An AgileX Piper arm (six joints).
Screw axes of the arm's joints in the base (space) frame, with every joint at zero. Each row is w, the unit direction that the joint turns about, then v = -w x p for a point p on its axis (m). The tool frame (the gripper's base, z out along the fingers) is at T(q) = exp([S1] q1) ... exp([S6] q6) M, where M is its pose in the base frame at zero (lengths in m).
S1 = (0, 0, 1, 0, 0, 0)
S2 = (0, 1, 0, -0.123, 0, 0)
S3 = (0, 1, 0, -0.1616, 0, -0.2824)
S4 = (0.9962, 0, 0.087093, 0, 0.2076, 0)
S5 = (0, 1, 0, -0.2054, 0, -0.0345)
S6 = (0.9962, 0, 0.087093, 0, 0.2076, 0)
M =
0.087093 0 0.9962 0.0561
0 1 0 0
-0.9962 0 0.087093 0.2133
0 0 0 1
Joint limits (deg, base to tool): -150..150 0..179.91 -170..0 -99.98..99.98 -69.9..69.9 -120..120
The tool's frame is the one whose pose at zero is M.
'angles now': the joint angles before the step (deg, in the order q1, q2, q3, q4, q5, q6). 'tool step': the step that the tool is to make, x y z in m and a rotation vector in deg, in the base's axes. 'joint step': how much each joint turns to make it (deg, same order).
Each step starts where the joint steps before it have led.
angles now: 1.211 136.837 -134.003 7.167 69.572 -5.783
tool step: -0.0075 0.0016 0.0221 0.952 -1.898 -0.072
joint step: 0.059 -3.010 1.003 0.831 0.064 0.205
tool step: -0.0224 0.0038 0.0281 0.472 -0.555 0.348
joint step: 0.435 -6.833 6.301 0.406 -0.052 0.124
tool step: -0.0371 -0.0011 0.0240 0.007 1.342 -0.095
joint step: 0.000 -9.487 10.744 -0.001 0.069 0.117
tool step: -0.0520 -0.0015 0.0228 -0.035 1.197 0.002
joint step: 0.007 -11.790 12.983 -0.002 0.004 0.006
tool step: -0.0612 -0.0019 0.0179 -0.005 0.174 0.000
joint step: -0.013 -12.869 13.039 0.005 0.006 -0.014
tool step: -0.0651 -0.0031 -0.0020 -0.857 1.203 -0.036
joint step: 0.012 -12.933 14.254 -0.827 -0.097 0.015
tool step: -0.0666 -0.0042 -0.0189 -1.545 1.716 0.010
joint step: -0.003 -13.202 14.921 -1.491 0.043 -0.006
